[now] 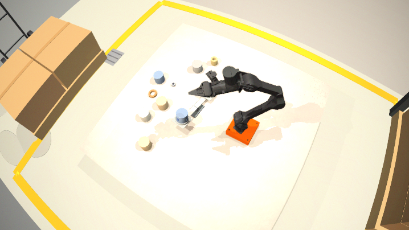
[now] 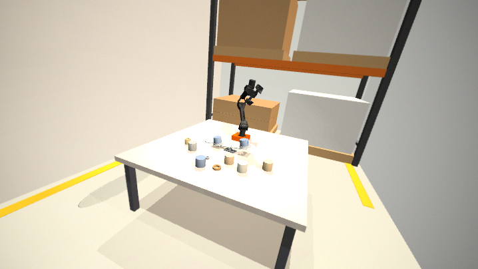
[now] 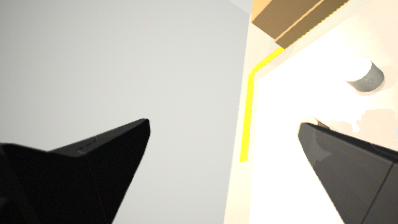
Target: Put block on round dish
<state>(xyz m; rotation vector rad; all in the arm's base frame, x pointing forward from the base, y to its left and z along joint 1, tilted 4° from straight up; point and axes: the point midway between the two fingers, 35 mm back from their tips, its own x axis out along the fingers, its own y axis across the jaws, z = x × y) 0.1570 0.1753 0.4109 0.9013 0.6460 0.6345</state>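
My gripper tip is now 15 cm short of the pale grey block, 25 cm to the left of it and 42 cm above it. The rest, counted from my gripper tip: pale blue round dish 11 cm ahead, 37 cm to the right, 46 cm below; balance 14 cm ahead, 12 cm to the right, 43 cm below; small nut 38 cm ahead, 15 cm to the right, 46 cm below.
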